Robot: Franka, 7 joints.
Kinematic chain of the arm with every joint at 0, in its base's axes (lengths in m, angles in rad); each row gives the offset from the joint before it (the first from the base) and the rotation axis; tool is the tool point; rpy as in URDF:
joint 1: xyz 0 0 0.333 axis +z
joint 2: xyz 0 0 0 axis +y
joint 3: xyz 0 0 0.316 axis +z
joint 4: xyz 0.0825 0 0 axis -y
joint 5: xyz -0.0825 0 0.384 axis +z
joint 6: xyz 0 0 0 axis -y
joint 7: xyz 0.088 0 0 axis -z
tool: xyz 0 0 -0.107 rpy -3.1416 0 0
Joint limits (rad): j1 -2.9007..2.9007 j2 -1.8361..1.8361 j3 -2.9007..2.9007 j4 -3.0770..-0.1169 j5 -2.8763..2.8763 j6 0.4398..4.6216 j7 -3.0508..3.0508
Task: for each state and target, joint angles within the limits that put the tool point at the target. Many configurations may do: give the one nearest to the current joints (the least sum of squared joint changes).
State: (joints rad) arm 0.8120 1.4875 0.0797 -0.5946 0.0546 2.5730 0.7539
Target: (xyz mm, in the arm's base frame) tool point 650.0 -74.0 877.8
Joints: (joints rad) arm -0.1033 0.7785 -0.0417 -0.2189 0.0977 2.6875 0.7539
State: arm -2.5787 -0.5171 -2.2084 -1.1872 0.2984 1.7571 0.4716
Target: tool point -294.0 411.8 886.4
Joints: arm -2.2515 -0.0426 -1.8656 -1.0245 0.3669 1.6672 0.4716
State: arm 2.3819 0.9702 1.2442 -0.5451 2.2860 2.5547 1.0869
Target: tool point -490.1 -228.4 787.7
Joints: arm 2.2714 0.7111 2.0170 -1.3300 2.5310 3.2030 1.0869
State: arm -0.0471 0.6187 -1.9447 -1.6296 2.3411 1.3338 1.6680
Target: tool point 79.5 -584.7 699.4
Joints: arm -0.1912 0.6434 -1.8488 -1.7294 2.3222 1.4081 1.6680
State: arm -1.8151 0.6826 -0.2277 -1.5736 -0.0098 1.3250 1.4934
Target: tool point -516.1 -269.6 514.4
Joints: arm -2.1382 0.2908 -0.5685 -1.4604 -0.0959 1.2600 1.4934
